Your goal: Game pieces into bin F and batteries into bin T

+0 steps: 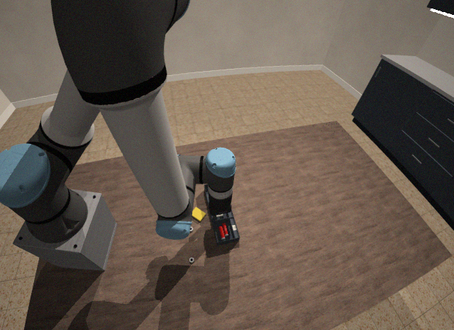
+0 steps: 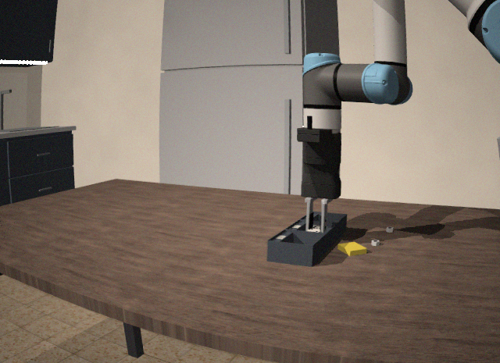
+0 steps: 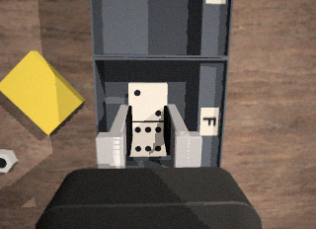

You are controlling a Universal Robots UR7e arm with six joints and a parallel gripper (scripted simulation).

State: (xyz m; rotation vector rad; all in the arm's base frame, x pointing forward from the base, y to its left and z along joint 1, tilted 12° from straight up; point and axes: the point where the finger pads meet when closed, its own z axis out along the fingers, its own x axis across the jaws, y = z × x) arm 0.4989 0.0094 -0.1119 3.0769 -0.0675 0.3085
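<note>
My gripper is now 1 cm above the white domino. Also, from my hand: dark three-compartment bin (3 cm below, 1 cm ahead); then battery (9 cm to the right, 3 cm below, 1 cm behind); then yellow block (8 cm behind, 4 cm below, 2 cm to the left).
</note>
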